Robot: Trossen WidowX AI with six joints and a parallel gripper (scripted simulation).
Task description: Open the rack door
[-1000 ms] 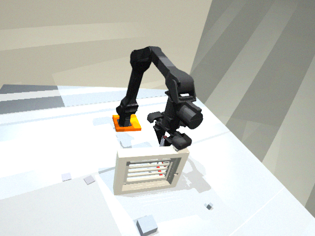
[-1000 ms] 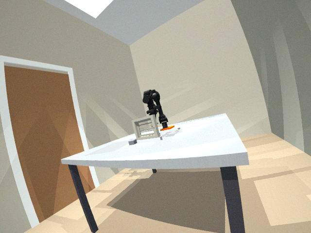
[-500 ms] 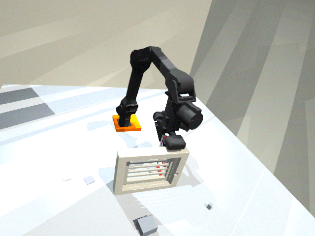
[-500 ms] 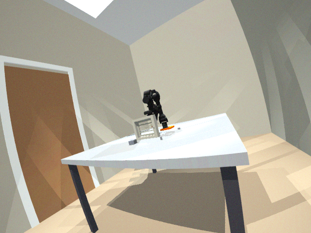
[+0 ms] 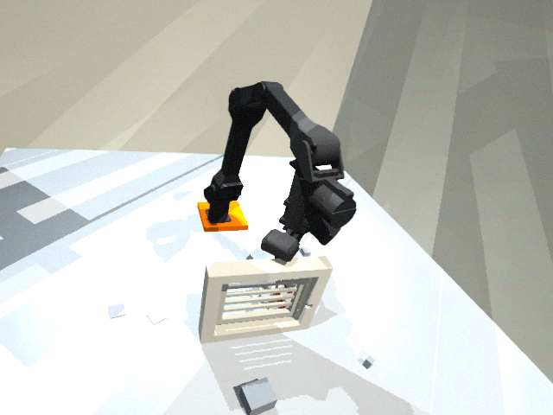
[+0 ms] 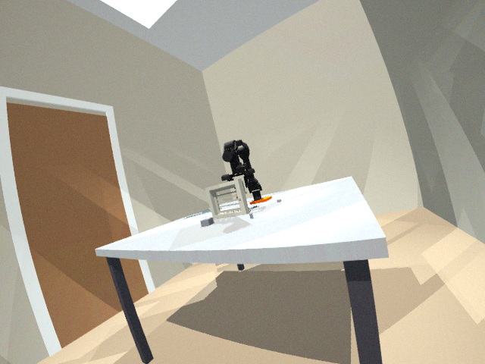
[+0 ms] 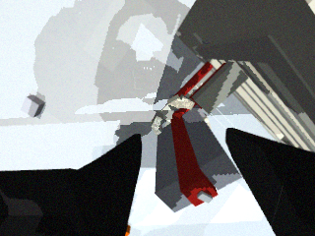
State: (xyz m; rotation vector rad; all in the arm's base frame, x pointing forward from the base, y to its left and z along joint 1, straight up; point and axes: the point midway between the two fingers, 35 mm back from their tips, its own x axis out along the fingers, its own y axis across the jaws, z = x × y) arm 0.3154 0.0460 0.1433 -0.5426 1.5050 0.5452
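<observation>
Right now the door handle is 2 cm below my gripper tip and 1 cm to the right of it. Also, from my gripper tip: small cube 22 cm ahead, 12 cm to the left, 12 cm below.
</observation>
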